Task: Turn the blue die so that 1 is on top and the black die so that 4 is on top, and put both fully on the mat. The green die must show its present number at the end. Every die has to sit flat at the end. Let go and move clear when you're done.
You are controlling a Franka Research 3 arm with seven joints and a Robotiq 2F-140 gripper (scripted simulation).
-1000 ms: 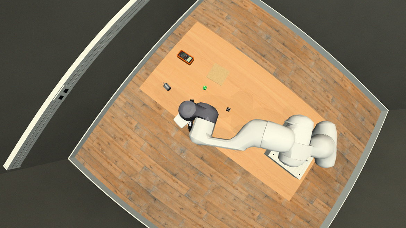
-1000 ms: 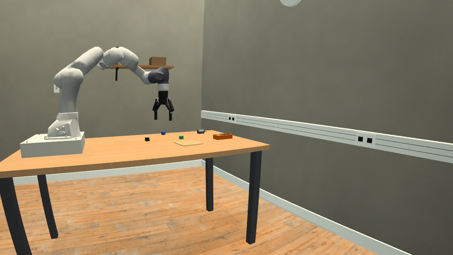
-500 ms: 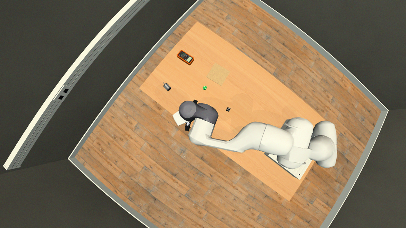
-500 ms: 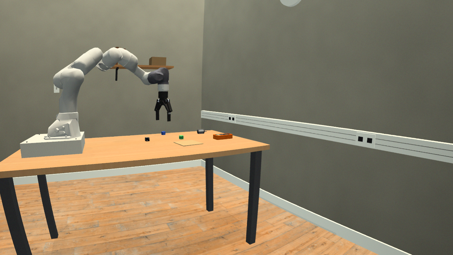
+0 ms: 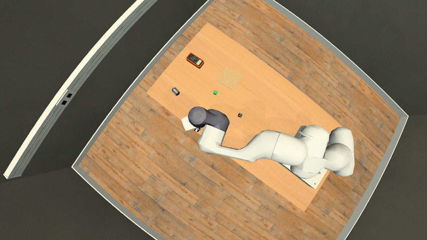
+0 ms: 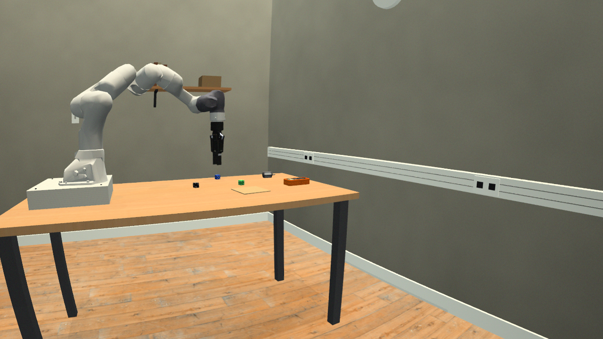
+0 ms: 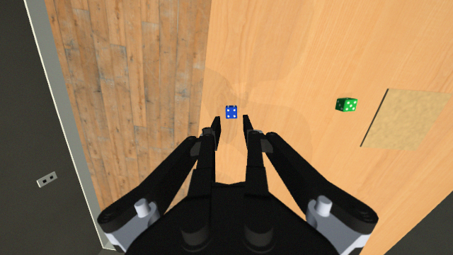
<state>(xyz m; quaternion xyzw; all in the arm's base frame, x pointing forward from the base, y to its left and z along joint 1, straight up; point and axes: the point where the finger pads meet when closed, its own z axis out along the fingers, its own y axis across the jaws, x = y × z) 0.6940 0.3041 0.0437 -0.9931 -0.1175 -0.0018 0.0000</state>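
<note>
The blue die is 110 mm below my hand. Round my hand: green die 60 mm ahead, 240 mm to the right, 110 mm below; grey gadget 300 mm ahead, 70 mm to the right, 100 mm below; black die 180 mm behind, 210 mm to the right, 110 mm below.
</note>
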